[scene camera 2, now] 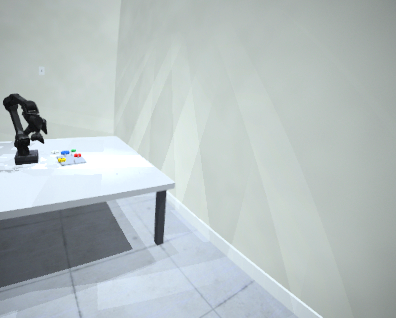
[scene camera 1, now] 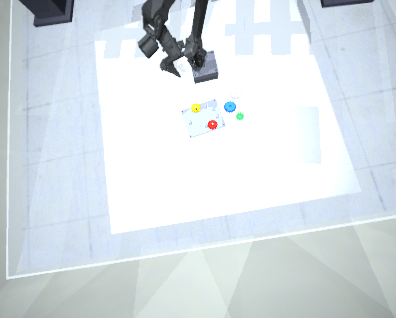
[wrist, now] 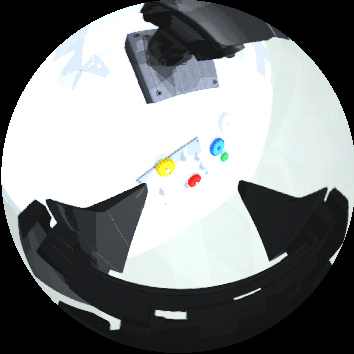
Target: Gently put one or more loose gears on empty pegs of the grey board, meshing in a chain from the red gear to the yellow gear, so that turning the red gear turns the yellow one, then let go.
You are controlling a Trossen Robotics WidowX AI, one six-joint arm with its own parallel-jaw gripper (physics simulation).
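Frame: origin at the arm's base, x back, y down, z right, level; millimetres.
Seen in the pictures: gripper, fingertip midpoint: [scene camera 2: 45, 138] [scene camera 1: 188, 74] [wrist: 193, 185]; arm's base, link origin: [scene camera 2: 23, 154] [scene camera 1: 199, 62] [wrist: 165, 48].
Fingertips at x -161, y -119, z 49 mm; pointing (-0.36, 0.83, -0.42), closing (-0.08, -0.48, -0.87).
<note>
Pixels of each thing's middle, then the offset from my fingertips to it. "pt": a spot on its surface instead. Level surfaces: height alone.
- grey board, body centre: [wrist: 179, 176] [scene camera 1: 202, 116] [scene camera 2: 70, 158] dx -149, dy +160, dz -52 mm
- yellow gear, body centre: [wrist: 165, 167] [scene camera 1: 195, 107] [scene camera 2: 61, 159] dx -93, dy +158, dz -17 mm
- red gear, surface spot: [wrist: 194, 180] [scene camera 1: 211, 122] [scene camera 2: 76, 154] pt dx -190, dy +152, dz -102 mm
- blue gear, body centre: [wrist: 216, 146] [scene camera 1: 230, 107] [scene camera 2: 65, 152] dx -100, dy +167, dz -210 mm
- green gear, body centre: [wrist: 223, 156] [scene camera 1: 239, 116] [scene camera 2: 73, 150] dx -161, dy +167, dz -260 mm
- white gear, body centre: [wrist: 226, 122] [scene camera 1: 235, 93] [scene camera 2: 55, 151] dx -20, dy +167, dz -247 mm
- white table, surface height: dy +175 mm
The grey board [scene camera 1: 200, 120] [scene camera 2: 75, 162] [wrist: 192, 147] lies on the table, washed out by glare. The yellow gear [scene camera 1: 196, 108] [scene camera 2: 61, 160] [wrist: 165, 167] and the red gear [scene camera 1: 212, 124] [scene camera 2: 77, 155] [wrist: 194, 180] sit on it apart, with several bare pegs. The blue gear [scene camera 1: 230, 107] [scene camera 2: 65, 152] [wrist: 217, 147], green gear [scene camera 1: 240, 116] [scene camera 2: 73, 150] [wrist: 224, 157] and white gear [scene camera 1: 235, 93] [scene camera 2: 55, 151] [wrist: 225, 120] lie loose beside the board. My gripper [scene camera 1: 189, 71] [scene camera 2: 44, 137] [wrist: 193, 185] is open and empty, raised above the table, between the arm's base and the board.
The arm's dark base block [scene camera 1: 206, 77] [scene camera 2: 26, 158] [wrist: 187, 87] stands on the white table [scene camera 1: 150, 175] [scene camera 2: 115, 172], behind the board in scene camera 1. The white gear is the loose gear nearest to that block. Strong glare hides much of the table surface.
</note>
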